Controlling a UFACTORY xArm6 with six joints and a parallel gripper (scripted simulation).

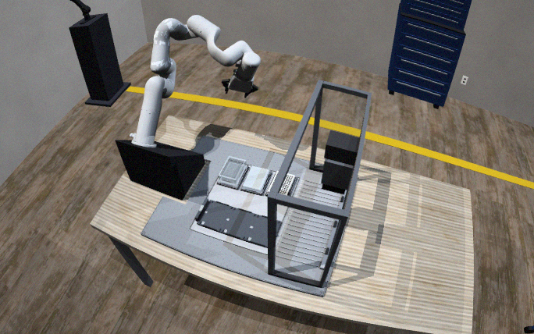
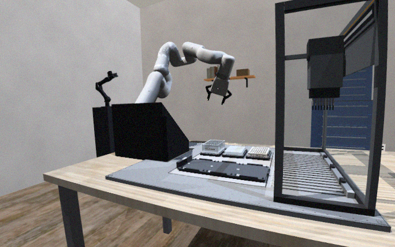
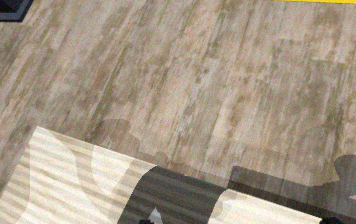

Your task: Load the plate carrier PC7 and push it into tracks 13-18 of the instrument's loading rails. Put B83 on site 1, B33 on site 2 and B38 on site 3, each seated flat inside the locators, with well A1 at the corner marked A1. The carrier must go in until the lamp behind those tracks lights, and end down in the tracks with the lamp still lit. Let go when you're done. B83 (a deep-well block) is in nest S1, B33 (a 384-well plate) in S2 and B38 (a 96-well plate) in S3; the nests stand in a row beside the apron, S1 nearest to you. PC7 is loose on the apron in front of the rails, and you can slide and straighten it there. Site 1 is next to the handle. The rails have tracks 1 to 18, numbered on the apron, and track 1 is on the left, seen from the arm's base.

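The nest s3 lies 28 cm ahead of my hand, 27 cm to the right of it and 26 cm below it. From my hand the other things lie so: nest s2 (27 cm to the right, 26 cm below, 17 cm ahead); deep-well block B83 (27 cm to the right, 24 cm below, 6 cm ahead); dark carrier PC7 (51 cm to the right, 25 cm below, 16 cm ahead).
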